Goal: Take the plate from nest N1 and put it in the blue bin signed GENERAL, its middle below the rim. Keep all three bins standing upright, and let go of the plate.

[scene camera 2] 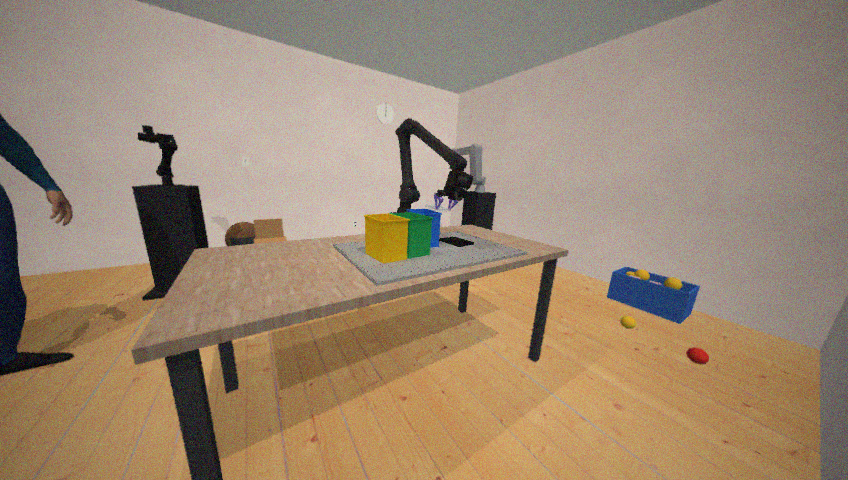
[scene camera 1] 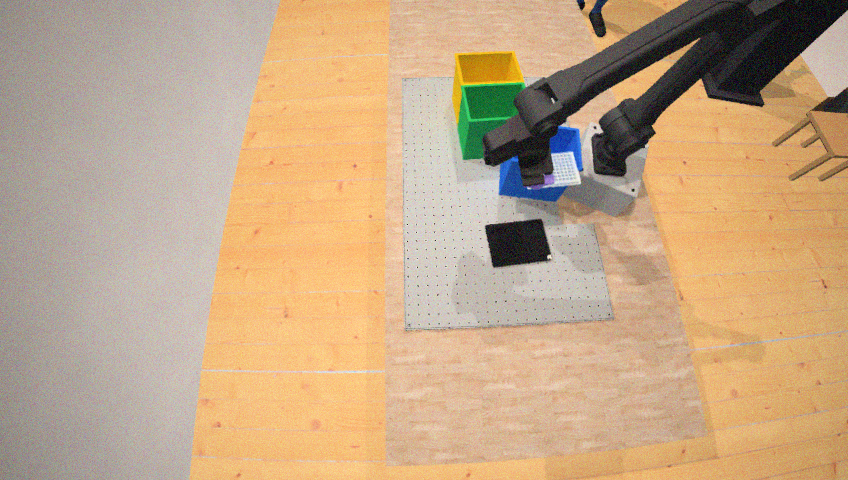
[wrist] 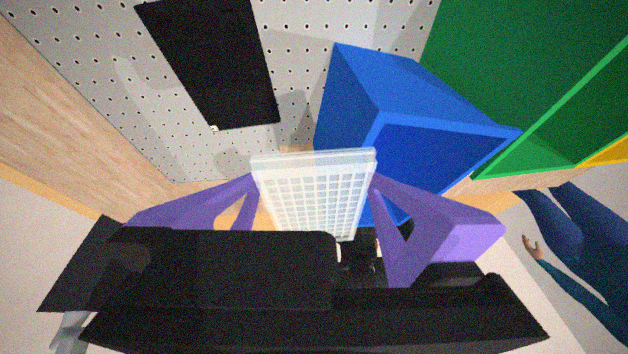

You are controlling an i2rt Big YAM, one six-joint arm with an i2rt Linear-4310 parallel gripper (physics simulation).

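Observation:
A clear-white well plate is held level between the purple fingers of my gripper, which is shut on its two sides. In scene camera 1 the plate is over the blue bin, covering part of its opening. In scene camera 2 my gripper and the plate are above the bin's rim, and the plate is hard to make out. The blue bin stands upright. Its sign does not show. The black nest has no plate on it.
The green bin stands upright beside the blue bin, and the yellow bin stands upright beyond it. All stand on the perforated grey board. The grey arm base is close beside the blue bin.

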